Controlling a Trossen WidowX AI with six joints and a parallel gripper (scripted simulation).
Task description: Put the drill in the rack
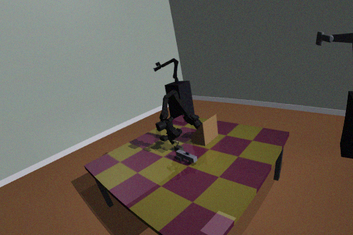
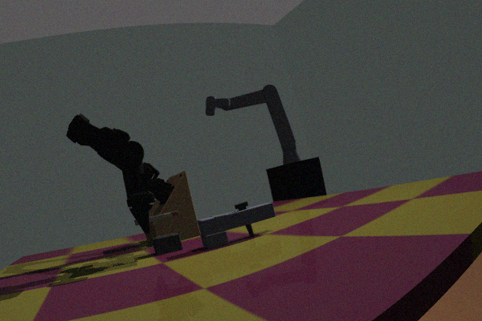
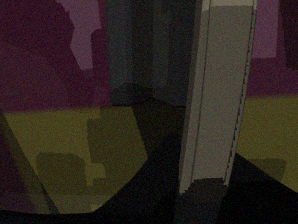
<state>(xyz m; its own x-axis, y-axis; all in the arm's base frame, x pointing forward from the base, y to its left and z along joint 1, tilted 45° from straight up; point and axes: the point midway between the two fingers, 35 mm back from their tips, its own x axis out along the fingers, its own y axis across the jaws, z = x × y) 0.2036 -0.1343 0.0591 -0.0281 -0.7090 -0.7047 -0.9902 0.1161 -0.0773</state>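
Now: the dark box 10 mm behind my gripper tip, 50 mm to the left of it and 40 mm below it. From my gripper tip the other things lie so: dark key: 90 mm ahead, 230 mm to the left.
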